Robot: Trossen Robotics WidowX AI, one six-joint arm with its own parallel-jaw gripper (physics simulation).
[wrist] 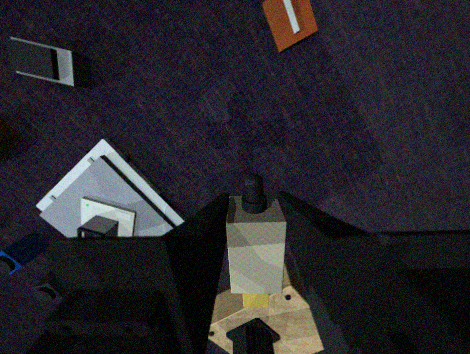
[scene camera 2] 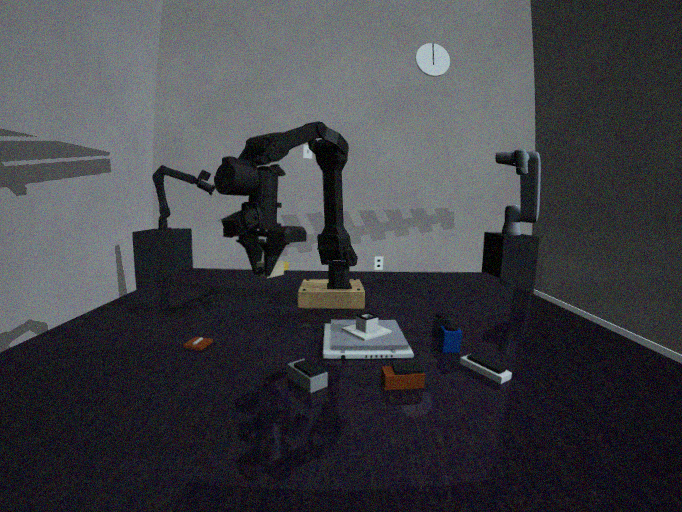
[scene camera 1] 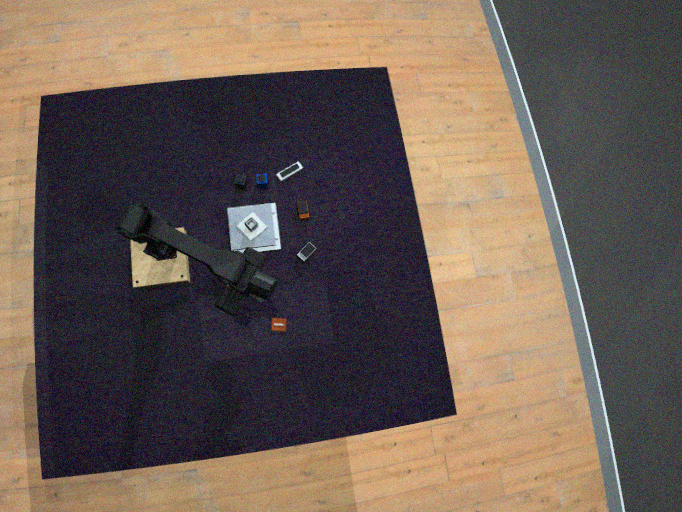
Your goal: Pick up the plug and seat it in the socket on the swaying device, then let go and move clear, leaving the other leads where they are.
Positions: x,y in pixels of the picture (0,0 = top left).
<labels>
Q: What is my gripper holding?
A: A cream plug.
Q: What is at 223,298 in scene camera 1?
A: My gripper.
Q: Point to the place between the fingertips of my gripper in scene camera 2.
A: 261,275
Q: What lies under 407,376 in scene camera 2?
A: An orange-and-black connector.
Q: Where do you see a device plate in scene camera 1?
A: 252,226
</labels>
